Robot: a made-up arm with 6 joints. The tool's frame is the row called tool.
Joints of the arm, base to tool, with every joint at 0 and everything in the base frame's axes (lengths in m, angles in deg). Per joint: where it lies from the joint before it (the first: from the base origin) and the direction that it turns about. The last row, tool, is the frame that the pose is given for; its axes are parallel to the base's.
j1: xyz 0 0 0.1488 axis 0 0 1
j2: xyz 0 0.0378 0 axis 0 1 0
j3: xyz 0 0 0.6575 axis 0 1 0
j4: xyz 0 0 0.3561 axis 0 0 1
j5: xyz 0 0 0 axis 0 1 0
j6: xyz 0 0 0.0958 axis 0 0 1
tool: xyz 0 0 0
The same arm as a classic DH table. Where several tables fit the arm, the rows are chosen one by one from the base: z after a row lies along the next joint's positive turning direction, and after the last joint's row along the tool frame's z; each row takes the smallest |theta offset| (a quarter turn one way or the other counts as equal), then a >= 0, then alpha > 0; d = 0 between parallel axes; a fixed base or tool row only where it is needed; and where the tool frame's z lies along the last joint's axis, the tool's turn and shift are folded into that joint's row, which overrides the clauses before.
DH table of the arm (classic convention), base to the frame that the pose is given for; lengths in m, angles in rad. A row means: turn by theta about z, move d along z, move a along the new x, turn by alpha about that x. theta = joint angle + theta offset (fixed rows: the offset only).
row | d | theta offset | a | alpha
j1 | 0.1488 | 0 | 0 | -1.5708
j2 | 0 | -1.5708 | 0.6575 | 0
j3 | 0.0378 | 1.5708 | 0 | 1.5708
j4 | 0.3561 | 0 | 0 | -1.5708
j5 | 0 | 0 | 0 | 1.5708
j6 | 0.0958 | 0 | 0 | 0

